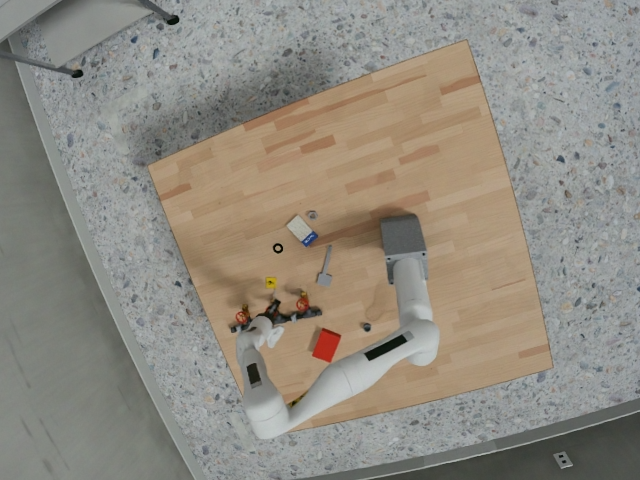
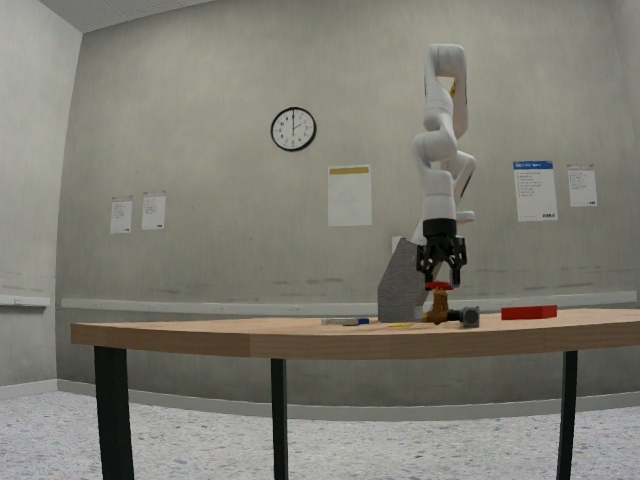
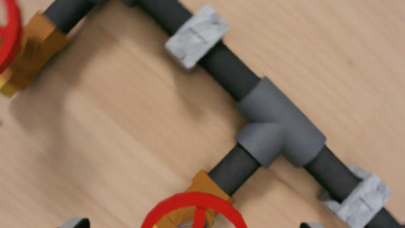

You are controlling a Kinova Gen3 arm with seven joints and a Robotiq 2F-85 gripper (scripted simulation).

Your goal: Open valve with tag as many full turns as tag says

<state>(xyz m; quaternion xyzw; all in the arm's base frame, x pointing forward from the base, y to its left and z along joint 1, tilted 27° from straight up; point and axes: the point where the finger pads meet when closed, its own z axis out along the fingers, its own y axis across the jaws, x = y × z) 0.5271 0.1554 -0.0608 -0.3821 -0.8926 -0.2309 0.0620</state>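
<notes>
Now: hand 1 cm past the yellow tag, 9 cm to the left of it and 8 cm above it. Also, from my hand: red block: 16 cm behind, 20 cm to the left, 7 cm below; then grey scraper: 23 cm behind, 10 cm to the right, 8 cm below; then blue box: 17 cm behind, 27 cm to the right, 7 cm below.
</notes>
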